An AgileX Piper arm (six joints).
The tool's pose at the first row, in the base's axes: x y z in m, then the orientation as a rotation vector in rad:
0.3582, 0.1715, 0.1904, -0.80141, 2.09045, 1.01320
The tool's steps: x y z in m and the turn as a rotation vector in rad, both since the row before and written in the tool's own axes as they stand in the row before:
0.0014, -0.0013, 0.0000, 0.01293, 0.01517, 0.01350
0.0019, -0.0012, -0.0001, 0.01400, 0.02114, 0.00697
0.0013, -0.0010, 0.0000, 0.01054, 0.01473, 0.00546
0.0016, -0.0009, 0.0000, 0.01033, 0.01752, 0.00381
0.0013, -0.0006, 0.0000, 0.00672, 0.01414, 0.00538
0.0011, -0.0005, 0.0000, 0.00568, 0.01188, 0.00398
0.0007, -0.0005, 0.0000, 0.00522, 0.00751, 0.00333
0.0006, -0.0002, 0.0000, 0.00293, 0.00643, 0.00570
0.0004, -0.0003, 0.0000, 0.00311, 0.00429, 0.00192
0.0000, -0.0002, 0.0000, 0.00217, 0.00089, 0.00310
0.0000, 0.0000, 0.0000, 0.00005, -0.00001, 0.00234
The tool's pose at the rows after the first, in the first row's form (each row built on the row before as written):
0.3584, 0.1705, 0.1888, -0.79186, 2.11583, 1.00273
0.3581, 0.1693, 0.1869, -0.79201, 2.14268, 0.98622
0.3580, 0.1684, 0.1855, -0.79107, 2.16195, 0.97396
0.3577, 0.1675, 0.1839, -0.79364, 2.18250, 0.96041
0.3573, 0.1668, 0.1827, -0.79408, 2.19990, 0.95238
0.3570, 0.1662, 0.1817, -0.79496, 2.21420, 0.94525
0.3569, 0.1657, 0.1810, -0.79391, 2.22421, 0.93917
0.3567, 0.1654, 0.1805, -0.79072, 2.23400, 0.93712
0.3566, 0.1651, 0.1801, -0.79003, 2.23976, 0.93348
0.3567, 0.1650, 0.1800, -0.78637, 2.24301, 0.93218
0.3567, 0.1650, 0.1800, -0.78388, 2.24440, 0.93322

